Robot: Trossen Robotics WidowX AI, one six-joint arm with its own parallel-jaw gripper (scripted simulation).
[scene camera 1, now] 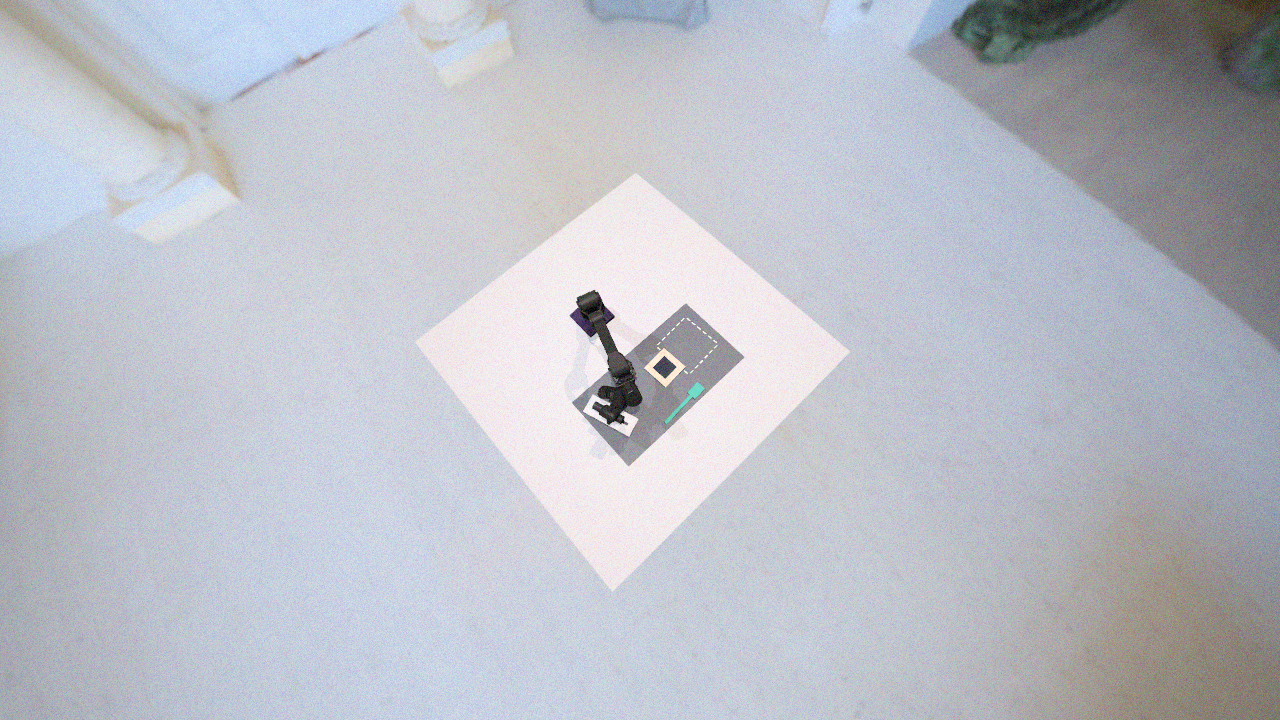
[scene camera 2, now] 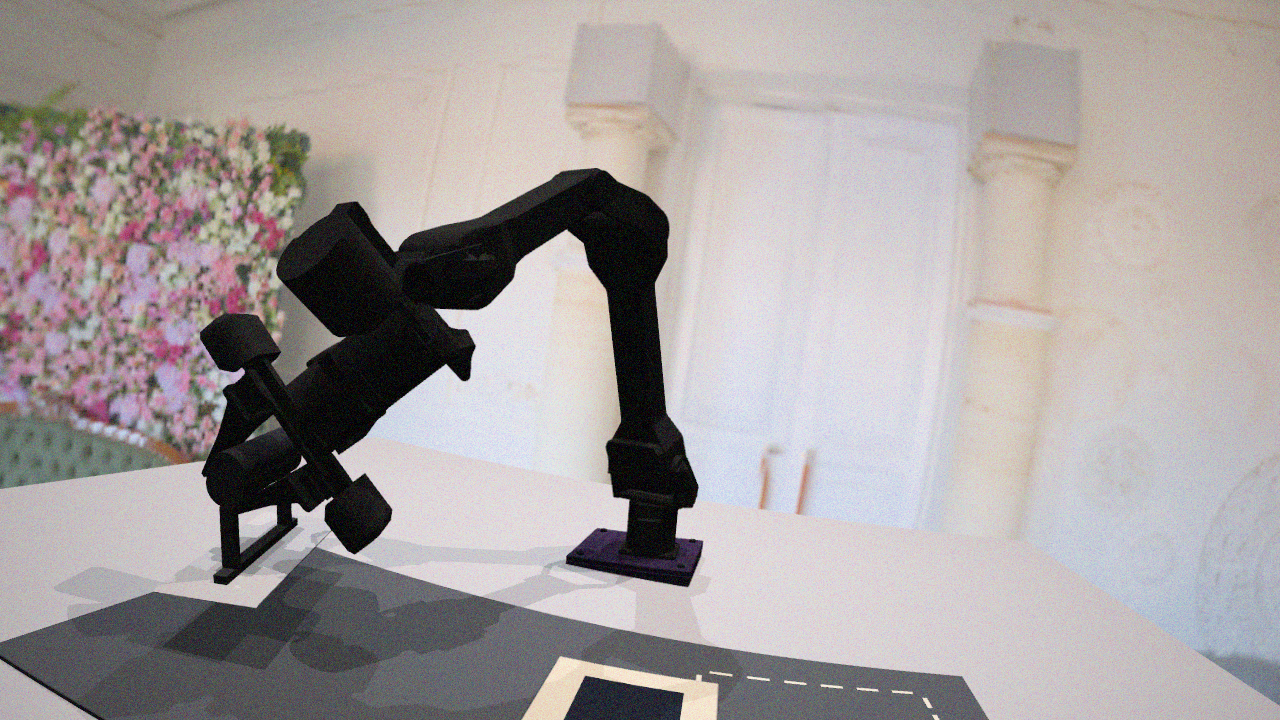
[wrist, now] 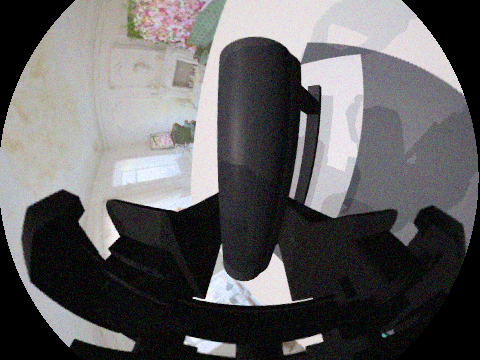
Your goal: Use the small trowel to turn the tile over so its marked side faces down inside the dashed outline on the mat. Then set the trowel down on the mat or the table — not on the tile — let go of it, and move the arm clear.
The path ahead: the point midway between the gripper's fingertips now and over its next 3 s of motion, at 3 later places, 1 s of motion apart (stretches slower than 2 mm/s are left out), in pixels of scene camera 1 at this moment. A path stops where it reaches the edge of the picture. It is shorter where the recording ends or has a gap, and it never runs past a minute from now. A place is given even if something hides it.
The gripper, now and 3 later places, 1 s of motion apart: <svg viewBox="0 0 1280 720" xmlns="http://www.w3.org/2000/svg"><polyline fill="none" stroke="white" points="610,421 633,404 641,393 644,392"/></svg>
